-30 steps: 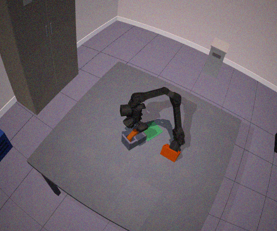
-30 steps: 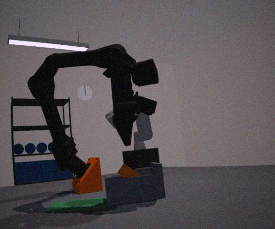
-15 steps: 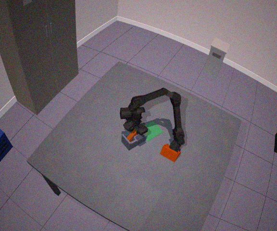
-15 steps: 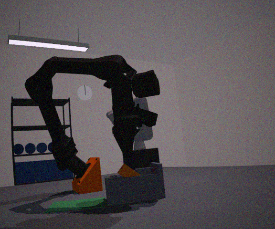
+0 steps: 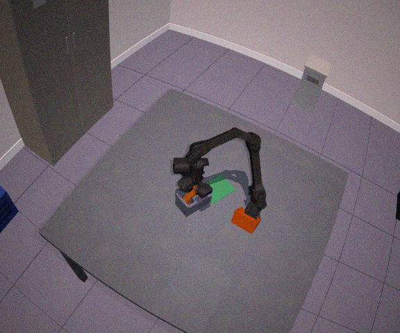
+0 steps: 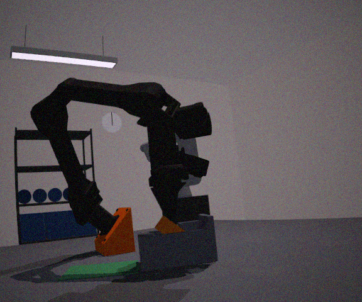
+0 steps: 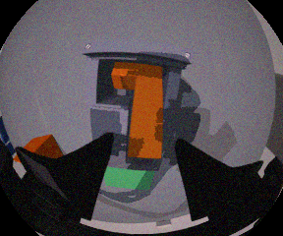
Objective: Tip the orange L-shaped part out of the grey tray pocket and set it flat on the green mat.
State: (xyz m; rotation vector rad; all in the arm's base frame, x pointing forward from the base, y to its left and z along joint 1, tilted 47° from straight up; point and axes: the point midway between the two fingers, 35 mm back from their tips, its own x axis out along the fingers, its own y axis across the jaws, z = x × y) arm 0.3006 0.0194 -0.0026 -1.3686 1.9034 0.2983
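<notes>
The orange L-shaped part is 30 mm to the left of my gripper tip and 50 mm below it. Round my gripper tip: green mat (80 mm behind, 130 mm to the right, 100 mm below).
</notes>
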